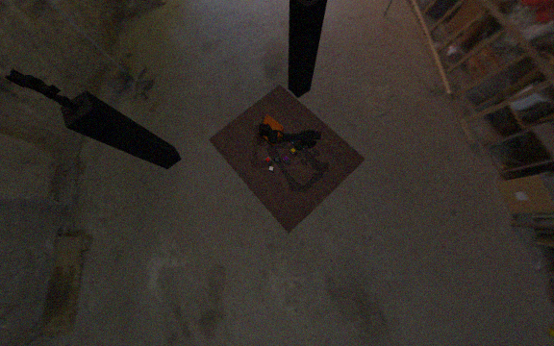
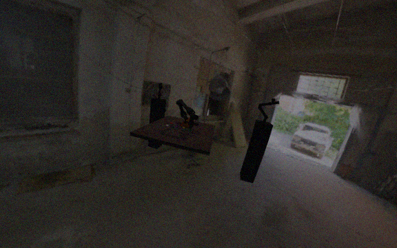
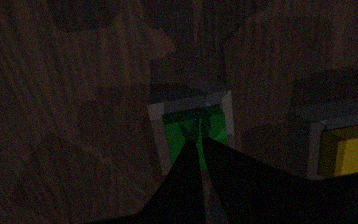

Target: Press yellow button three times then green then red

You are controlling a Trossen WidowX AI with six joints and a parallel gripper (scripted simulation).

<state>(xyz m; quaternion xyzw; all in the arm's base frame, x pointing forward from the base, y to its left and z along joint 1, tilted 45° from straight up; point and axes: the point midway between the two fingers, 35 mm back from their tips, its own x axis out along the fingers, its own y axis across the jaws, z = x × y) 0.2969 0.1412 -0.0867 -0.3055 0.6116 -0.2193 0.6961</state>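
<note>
Now: the green button 1 cm below my gripper tip. Round my gripper tip: red button 32 cm to the right, 9 cm behind, 1 cm below; then purple button 19 cm to the right, 1 cm below; then yellow button 10 cm to the right, 2 cm behind, 1 cm below.
</note>
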